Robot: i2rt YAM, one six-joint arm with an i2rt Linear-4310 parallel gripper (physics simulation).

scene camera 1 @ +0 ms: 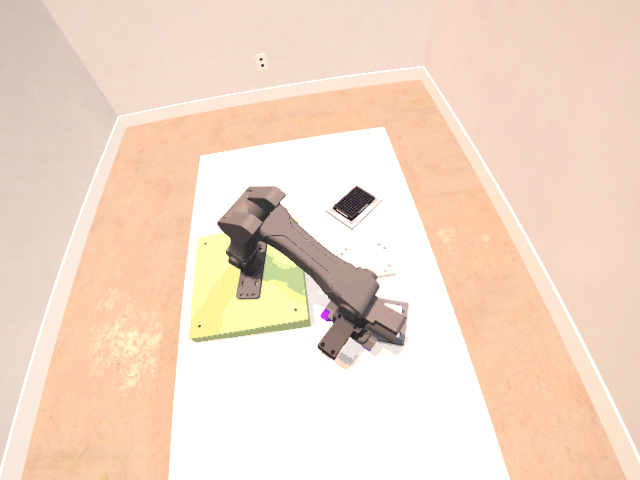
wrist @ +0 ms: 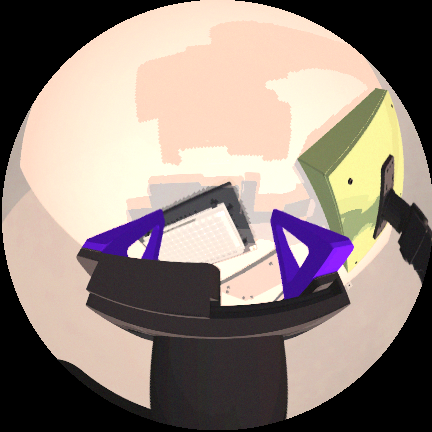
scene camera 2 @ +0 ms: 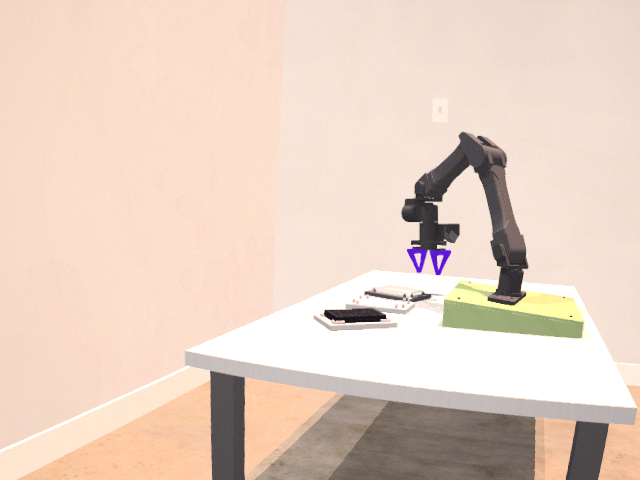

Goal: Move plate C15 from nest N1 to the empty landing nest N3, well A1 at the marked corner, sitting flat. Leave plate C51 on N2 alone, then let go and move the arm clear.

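Observation:
My gripper (scene camera 1: 346, 331) (scene camera 2: 428, 272) (wrist: 217, 214) is open and empty, pointing down above a white well plate. The white plate (scene camera 2: 397, 290) (wrist: 200, 237) sits in a dark nest (scene camera 1: 404, 320) (wrist: 243, 220); in the wrist view it shows between and beyond the fingers, and the arm hides most of it in scene camera 1. An empty white nest (scene camera 1: 361, 258) (scene camera 2: 382, 306) with small pegs lies in the middle of the row. A black well plate (scene camera 1: 354, 202) (scene camera 2: 354, 314) sits on another white nest (scene camera 1: 352, 224) (scene camera 2: 356, 326). Plate labels and the A1 marks are not legible.
The arm's base stands on a yellow-green block (scene camera 1: 248, 320) (scene camera 2: 480, 317) (wrist: 370, 160) beside the row of nests. The nests stand on a white table (scene camera 1: 310, 413) (scene camera 2: 413, 361). The upper arm reaches over the table between the block and the nests.

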